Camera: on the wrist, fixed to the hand. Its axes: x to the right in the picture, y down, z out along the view.
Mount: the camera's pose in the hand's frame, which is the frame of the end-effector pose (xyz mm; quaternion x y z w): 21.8 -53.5 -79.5 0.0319 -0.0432 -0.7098 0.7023
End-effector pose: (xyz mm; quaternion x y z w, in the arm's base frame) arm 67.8 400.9 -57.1 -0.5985 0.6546 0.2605 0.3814
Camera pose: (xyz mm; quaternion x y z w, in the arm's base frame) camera 105.6 316.8 -23.0 -0.8616 0.0267 -0.0828 0.5001
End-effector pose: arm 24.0 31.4 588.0 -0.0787 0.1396 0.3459 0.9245
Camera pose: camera 58.9 -14.4 508.4 -0.1099 0.0133 -0.4143 0.9034
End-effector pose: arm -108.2 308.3 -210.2 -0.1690 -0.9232 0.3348 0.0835
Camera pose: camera -120.9 324.8 -114.2 0.5538 -0.7613 0.2126 0.2618
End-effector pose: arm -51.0 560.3 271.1 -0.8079 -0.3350 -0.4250 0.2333
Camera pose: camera -123.7 550.8 336.5 0.3405 0.8324 0.4185 0.1265
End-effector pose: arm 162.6 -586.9 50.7 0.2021 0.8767 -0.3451 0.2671
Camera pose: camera 90.7 -562.9 113.3 0.4868 -0.7367 0.4687 0.0259
